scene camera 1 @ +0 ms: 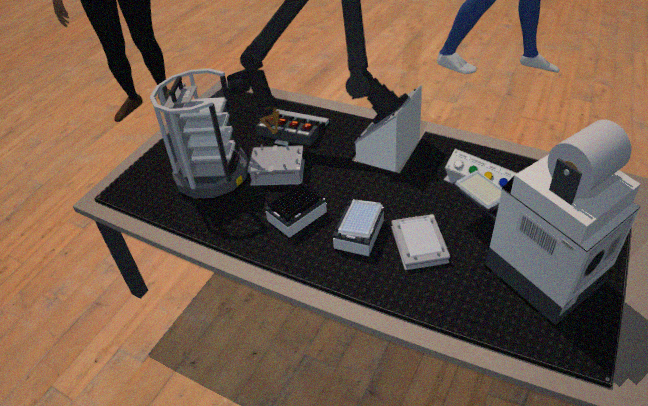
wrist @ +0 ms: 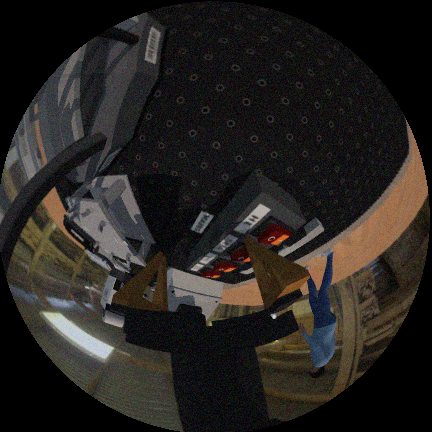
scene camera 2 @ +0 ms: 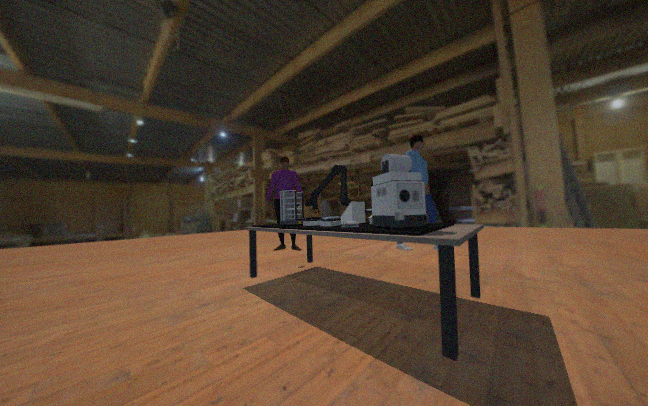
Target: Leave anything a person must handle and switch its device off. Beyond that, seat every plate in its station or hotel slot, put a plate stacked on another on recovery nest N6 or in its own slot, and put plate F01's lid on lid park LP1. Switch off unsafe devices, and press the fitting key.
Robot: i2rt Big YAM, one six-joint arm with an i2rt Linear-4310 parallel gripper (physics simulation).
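Places are measured from the arm's base along level axes (x left, y up, z ahead), in centimetres.
Pixels of known places: gripper, fingertip midpoint: (scene camera 1: pixel 274 128) (wrist: pixel 202 247); arm's base, origin of the base link: (scene camera 1: pixel 391 110) (scene camera 2: pixel 353 207).
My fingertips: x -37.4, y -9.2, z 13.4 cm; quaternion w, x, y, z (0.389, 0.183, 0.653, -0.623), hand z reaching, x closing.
Note:
For each thing: its top centre in the pictures, then the offset to it from my fingertips. "*": a spot on its surface instead.
- switch box, middle of its top: (wrist: pixel 251 270) (scene camera 1: pixel 291 116) dx +1.3, dy +0.0, dz -9.0 cm
- black plate, middle of its top: (scene camera 1: pixel 294 199) (wrist: pixel 77 239) dx +26.9, dy +1.6, dz +28.9 cm
- pale blue plate, middle of its top: (scene camera 1: pixel 360 214) (wrist: pixel 96 262) dx +46.7, dy +2.5, dz +27.2 cm
- white plate, middle of its top: (scene camera 1: pixel 420 235) dx +62.6, dy -1.9, dz +23.5 cm
- pale yellow plate, middle of its top: (scene camera 1: pixel 482 186) dx +73.9, dy +7.3, dz +7.6 cm
- key panel, surface spot: (scene camera 1: pixel 452 171) * dx +61.5, dy -1.0, dz -4.9 cm
- white block, surface spot: (scene camera 1: pixel 277 172) * dx +10.6, dy -4.7, dz +14.8 cm
- large white machine, middle of its top: (scene camera 1: pixel 591 131) (scene camera 2: pixel 394 155) (wrist: pixel 111 324) dx +97.2, dy +40.3, dz +19.5 cm
My gripper (scene camera 1: pixel 271 121) (wrist: pixel 202 247) is open and empty, at the left end of the switch box (scene camera 1: pixel 316 136) (wrist: pixel 270 195). The box has a row of red rocker switches; one label reads H1. In scene camera 1, a black plate (scene camera 1: pixel 295 202) sits on a white block, a pale blue plate (scene camera 1: pixel 361 216) sits on another, and a white plate (scene camera 1: pixel 422 237) lies on a flat station. A pale yellow plate (scene camera 1: pixel 480 189) lies at the key panel (scene camera 1: pixel 452 171), which has green, yellow and blue keys. The hotel (scene camera 1: pixel 210 187) (wrist: pixel 125 95) stands left. Plate markings are unreadable.
A white block (scene camera 1: pixel 277 172) stands beside the hotel. A white wedge (scene camera 1: pixel 400 135) (scene camera 2: pixel 354 214) stands behind the plates. A large white machine (scene camera 1: pixel 535 260) (scene camera 2: pixel 398 197) fills the right end. Two people (scene camera 2: pixel 285 182) (scene camera 2: pixel 419 165) stand behind the table (scene camera 1: pixel 350 320).

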